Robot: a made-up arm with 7 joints.
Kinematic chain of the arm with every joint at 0, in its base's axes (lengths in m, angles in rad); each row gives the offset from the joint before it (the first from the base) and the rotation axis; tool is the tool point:
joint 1: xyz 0 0 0 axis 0 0.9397 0.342
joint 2: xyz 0 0 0 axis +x
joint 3: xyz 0 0 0 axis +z
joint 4: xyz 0.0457 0 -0.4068 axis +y
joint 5: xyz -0.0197 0 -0.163 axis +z
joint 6: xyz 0 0 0 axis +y
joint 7: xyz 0 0 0 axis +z
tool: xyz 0 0 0
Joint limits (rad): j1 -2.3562..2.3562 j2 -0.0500..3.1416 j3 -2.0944..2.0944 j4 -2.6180..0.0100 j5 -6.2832..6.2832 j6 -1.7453..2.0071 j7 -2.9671..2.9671
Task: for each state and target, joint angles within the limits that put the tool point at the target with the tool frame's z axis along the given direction. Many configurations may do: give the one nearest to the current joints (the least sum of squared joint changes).
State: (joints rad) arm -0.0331 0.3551 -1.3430 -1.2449 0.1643 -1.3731 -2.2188
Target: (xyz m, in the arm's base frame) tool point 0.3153 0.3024 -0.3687 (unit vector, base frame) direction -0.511 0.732 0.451
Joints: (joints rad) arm -0.5683 0.7873 -1.3137 -0.4114 0.0959 -1.1370 -2.2188
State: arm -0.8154 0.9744 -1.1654 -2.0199 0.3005 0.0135 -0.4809
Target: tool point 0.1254 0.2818 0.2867 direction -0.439 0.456 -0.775
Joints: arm -1.2624 1.8193 -0.1478 -1.9312 0.0948 0.2133 -0.4809
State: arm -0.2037 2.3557 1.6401 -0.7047 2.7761 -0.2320 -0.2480
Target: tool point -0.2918 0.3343 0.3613 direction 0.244 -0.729 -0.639
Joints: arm -0.8188 2.4751 1.9770 -0.3823 3.2101 -0.5307 -0.2480
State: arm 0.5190 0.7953 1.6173 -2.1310 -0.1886 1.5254 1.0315
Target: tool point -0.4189 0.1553 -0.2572 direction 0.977 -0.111 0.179
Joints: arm 0.9712 0.0766 1.5348 -1.2446 -0.4850 0.9970 1.0315
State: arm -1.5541 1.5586 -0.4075 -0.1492 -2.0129 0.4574 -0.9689
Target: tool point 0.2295 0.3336 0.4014 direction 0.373 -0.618 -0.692
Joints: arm -2.1301 1.3093 -0.1503 -0.4728 -1.8049 0.6860 -0.9689
